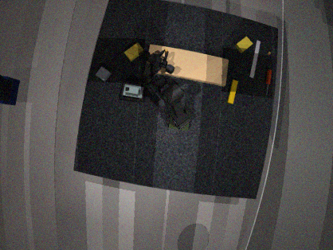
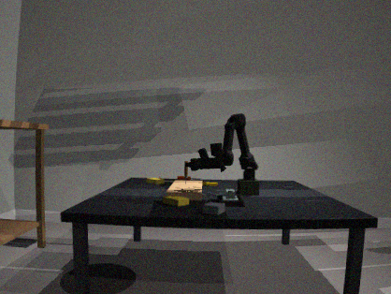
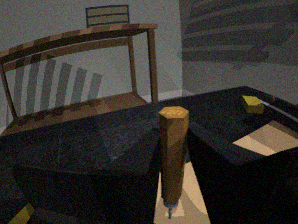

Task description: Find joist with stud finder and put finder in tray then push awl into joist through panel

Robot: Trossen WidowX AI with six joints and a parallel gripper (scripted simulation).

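The awl lies 6 cm below my gripper tip. The rest, counted from my gripper tip: grey block: 20 cm behind, 36 cm to the left, 16 cm below; dark grey stud finder: 25 cm behind, 15 cm to the left, 13 cm below; dark tray: 25 cm behind, 14 cm to the left, 16 cm below.
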